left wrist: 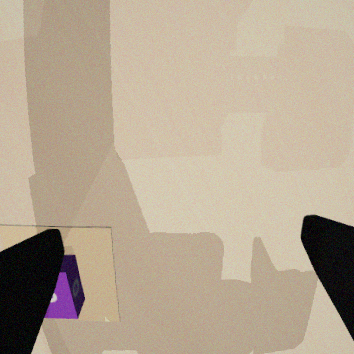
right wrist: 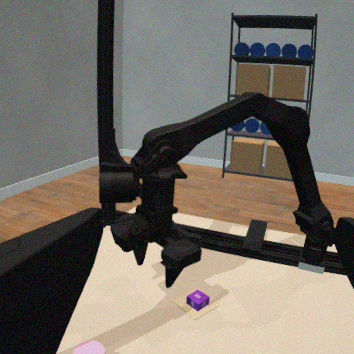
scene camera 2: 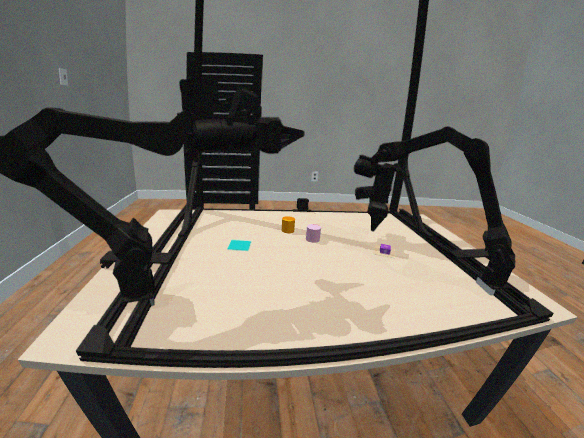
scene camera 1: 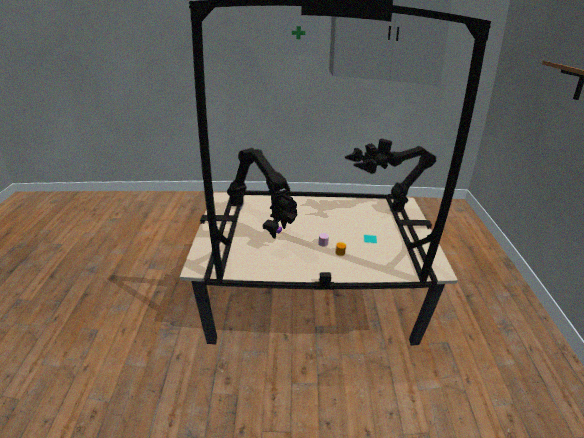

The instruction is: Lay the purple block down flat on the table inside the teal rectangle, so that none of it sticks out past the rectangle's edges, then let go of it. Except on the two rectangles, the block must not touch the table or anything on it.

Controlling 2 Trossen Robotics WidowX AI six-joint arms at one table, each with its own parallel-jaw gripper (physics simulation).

Labels:
My left gripper is open, holding nothing. Also in view: a purple block. My right gripper is open, with nothing in its grasp.

